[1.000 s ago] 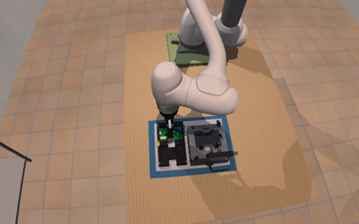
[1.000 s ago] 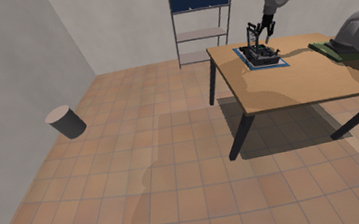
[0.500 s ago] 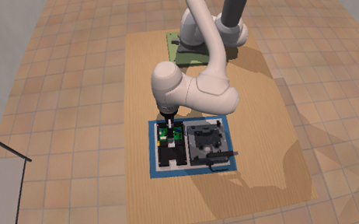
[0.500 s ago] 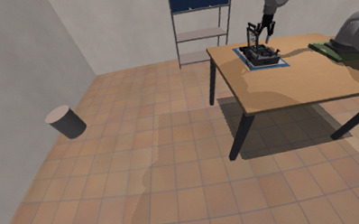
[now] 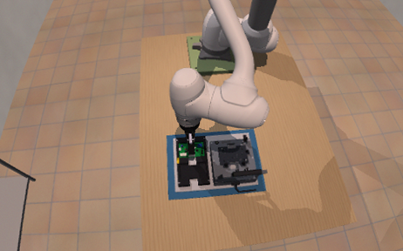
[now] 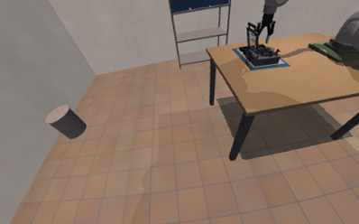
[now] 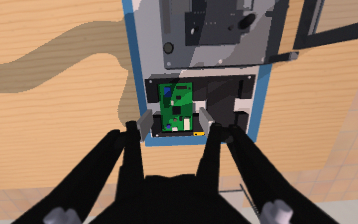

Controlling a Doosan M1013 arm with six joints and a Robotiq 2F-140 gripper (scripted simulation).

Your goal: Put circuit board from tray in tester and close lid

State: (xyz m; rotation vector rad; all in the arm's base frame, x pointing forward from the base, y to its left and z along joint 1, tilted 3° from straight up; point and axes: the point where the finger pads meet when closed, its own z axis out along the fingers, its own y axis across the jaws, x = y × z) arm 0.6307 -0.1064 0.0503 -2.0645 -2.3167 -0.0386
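The green circuit board lies 70 mm below my hand. Round my hand: tester lid: 190 mm to the left, 160 mm ahead, 100 mm above; then pin plate: 180 mm to the left, 40 mm ahead, 20 mm below.
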